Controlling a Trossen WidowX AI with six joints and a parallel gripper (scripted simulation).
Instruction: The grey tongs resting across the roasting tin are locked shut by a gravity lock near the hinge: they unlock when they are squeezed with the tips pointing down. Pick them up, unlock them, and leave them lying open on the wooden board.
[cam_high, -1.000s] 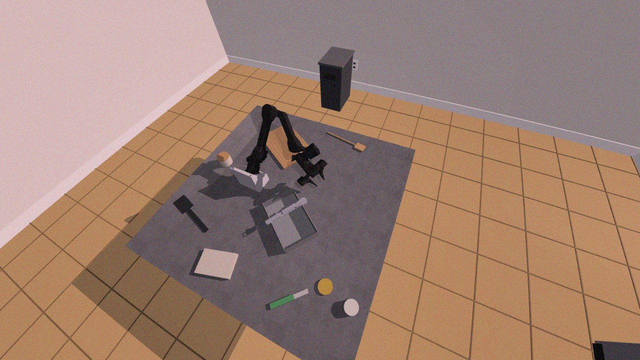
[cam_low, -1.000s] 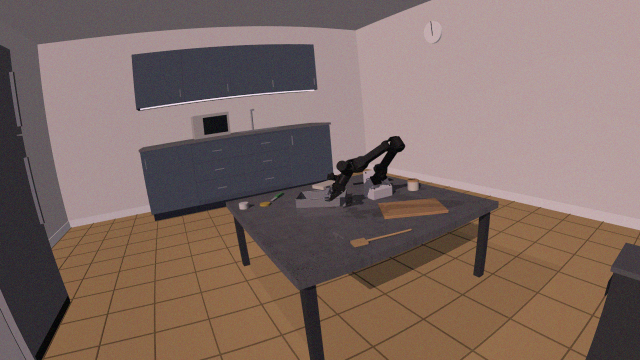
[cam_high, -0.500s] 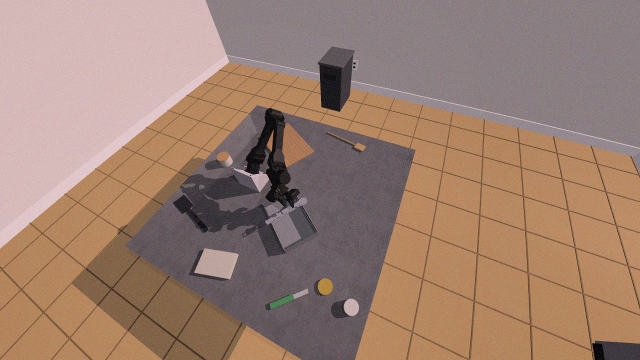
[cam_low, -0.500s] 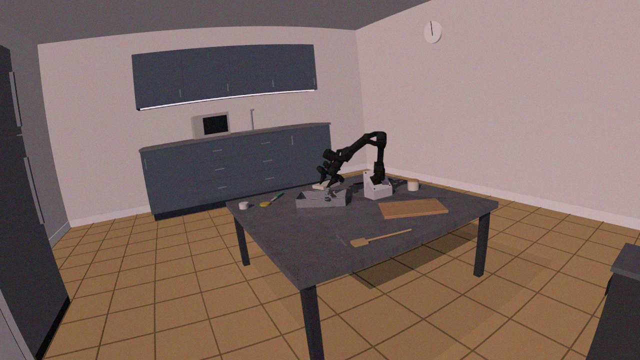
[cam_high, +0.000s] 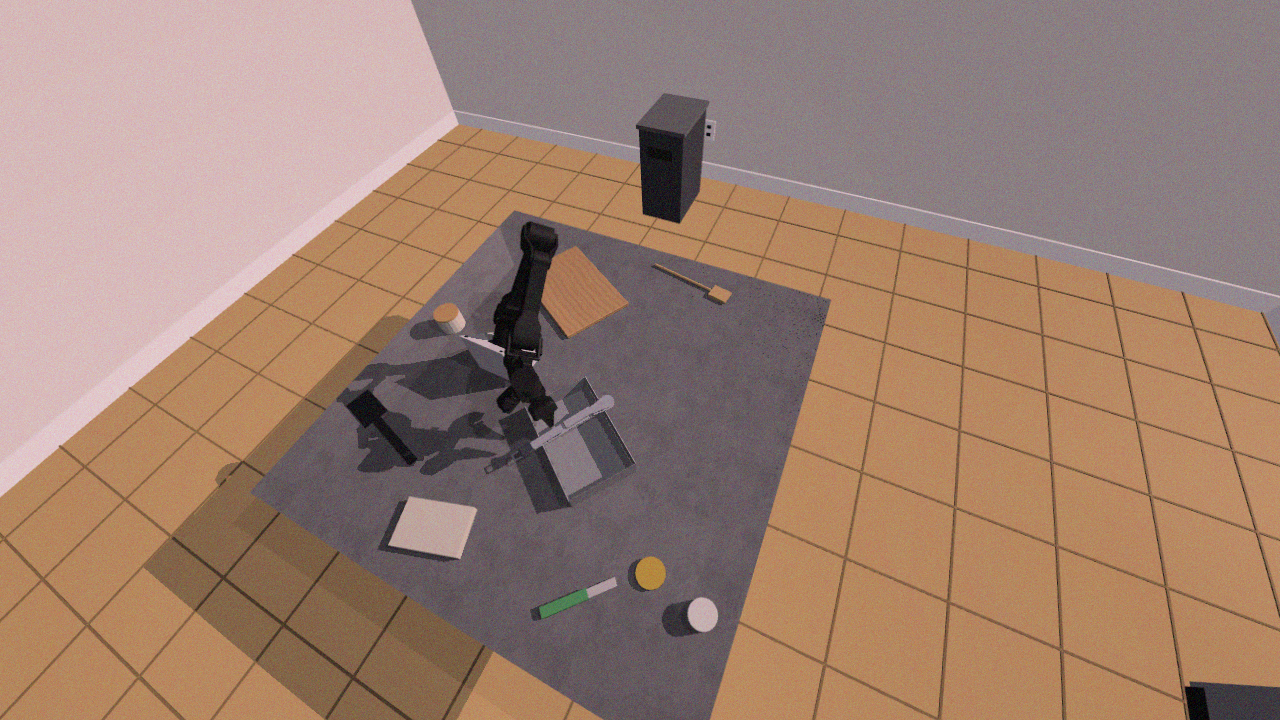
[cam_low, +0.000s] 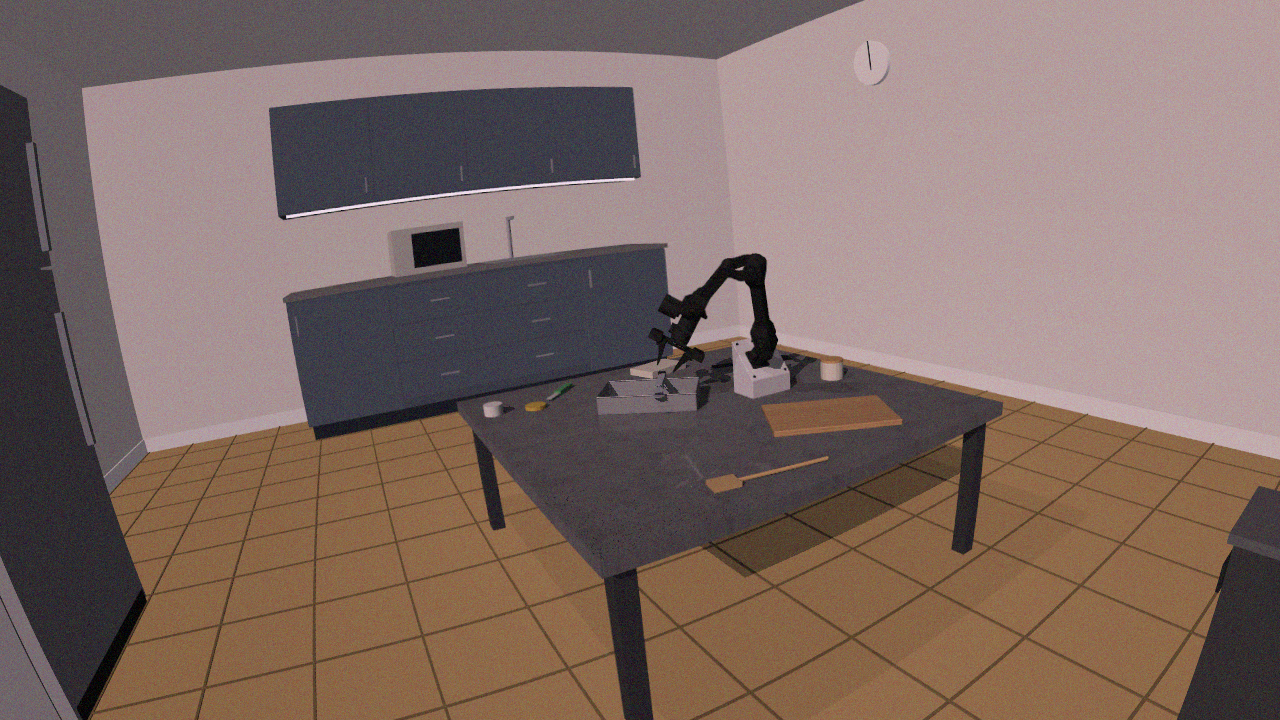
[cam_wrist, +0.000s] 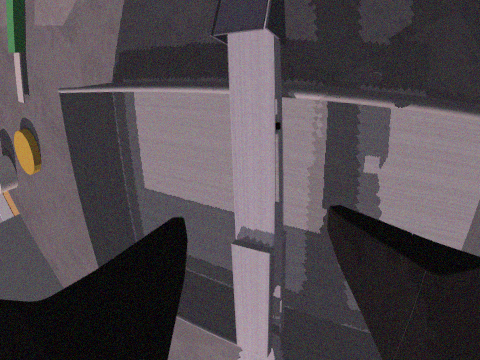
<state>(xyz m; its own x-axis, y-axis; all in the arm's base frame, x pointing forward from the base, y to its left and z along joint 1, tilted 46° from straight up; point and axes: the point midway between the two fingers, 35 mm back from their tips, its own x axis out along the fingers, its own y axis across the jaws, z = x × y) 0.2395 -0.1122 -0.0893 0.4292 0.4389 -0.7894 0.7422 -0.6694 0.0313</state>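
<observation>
The grey roasting tin is 7 cm ahead of my gripper tip, 2 cm to the left of it and 7 cm below it. From my gripper tip the other things lie so: yellow disc 39 cm ahead, 20 cm to the right, 9 cm below; then white block 15 cm behind, 34 cm to the right, 9 cm below; then black spatula 50 cm behind, 19 cm to the right, 10 cm below.
</observation>
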